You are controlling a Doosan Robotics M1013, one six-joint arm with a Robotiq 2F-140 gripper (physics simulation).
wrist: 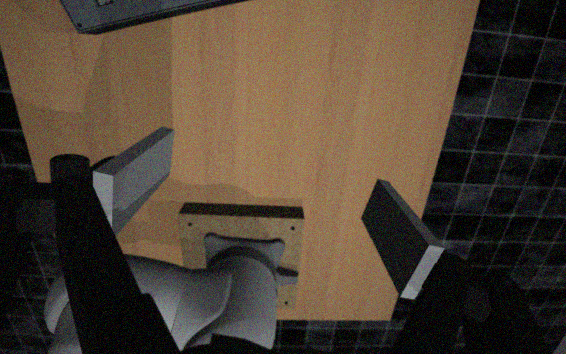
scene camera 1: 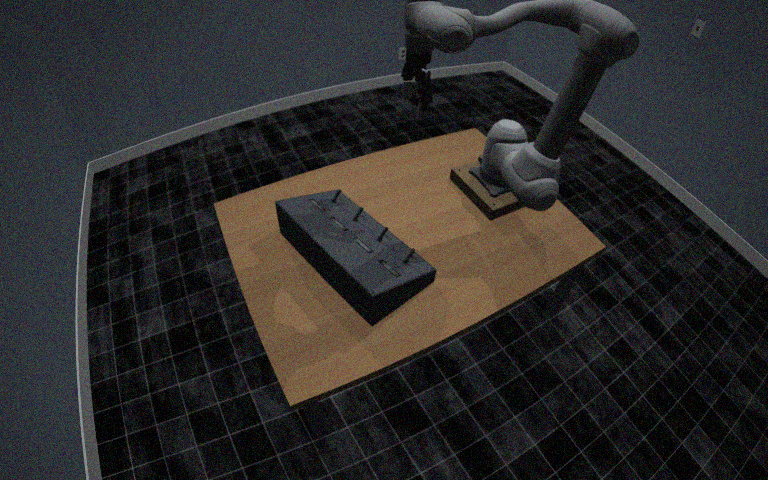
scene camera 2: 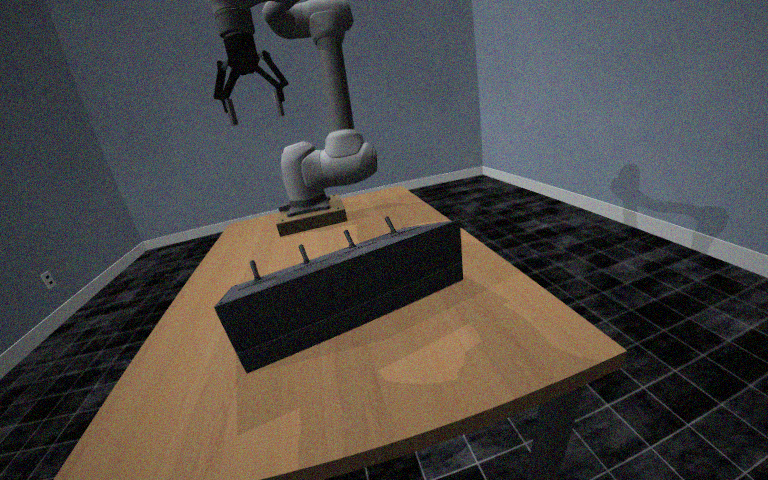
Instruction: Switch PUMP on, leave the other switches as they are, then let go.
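Observation:
A dark sloped switch box stands on the table; one edge of it shows at the top left of the wrist view. Its top carries a row of several thin levers, among them an end lever and the opposite end lever. Small pale label plates lie beside them, too dim to read, so I cannot tell which lever is PUMP or how each is set. My gripper is open and empty, high above the table and well apart from the box.
The wooden table carries the arm's base plate, between the box and the table's far end. The arm rises from it. Dark tiled floor surrounds the table.

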